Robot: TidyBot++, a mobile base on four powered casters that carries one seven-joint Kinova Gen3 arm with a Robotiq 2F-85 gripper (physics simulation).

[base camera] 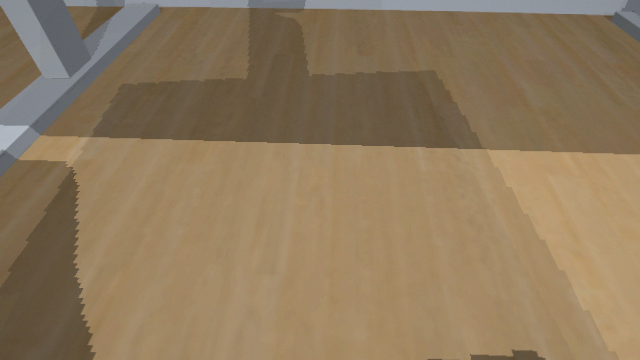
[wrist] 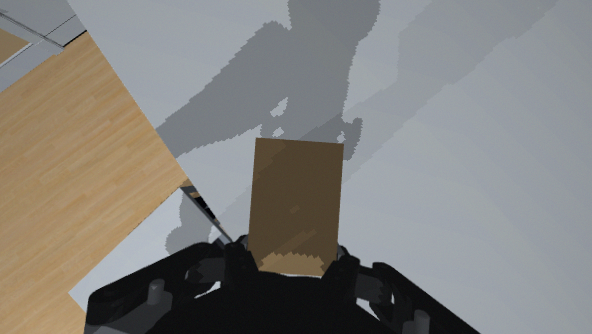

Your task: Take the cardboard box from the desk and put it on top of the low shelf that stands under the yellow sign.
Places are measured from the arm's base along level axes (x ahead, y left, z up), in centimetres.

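Pixels of known places: gripper, fingertip midpoint: (wrist: 292, 245).
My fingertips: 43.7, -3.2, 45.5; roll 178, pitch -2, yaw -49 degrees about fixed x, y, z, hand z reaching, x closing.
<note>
Behind a point stands the place of what it marks, as x, y, z.
The brown cardboard box (wrist: 297, 200) @[47.1, -0.1, 49.4] is in the lower middle of the wrist view, mostly in shade with a lit strip at its near end. My gripper (wrist: 292, 245) @[43.7, -3.2, 45.5] is shut on it, with one black finger at each side of its near end. The box is held above the light grey desk top (wrist: 465, 215) @[63.7, -23.1, 32.3], and the arm's shadow falls on the desk beyond it. The underside of the box is hidden. The low shelf and the yellow sign do not show in either view.
In the base camera view a grey leg (base camera: 50, 40) @[73.4, 40.3, -30.1] stands on a foot beam (base camera: 107, 47) at the left, and wooden floor (base camera: 310, 225) @[38.0, -1.5, -39.7] with shadows lies ahead. In the wrist view a thin dark object (wrist: 202, 206) is near the desk edge, and a grey structure (wrist: 50, 25) @[7.4, 144.8, -28.7] is at the upper left.
</note>
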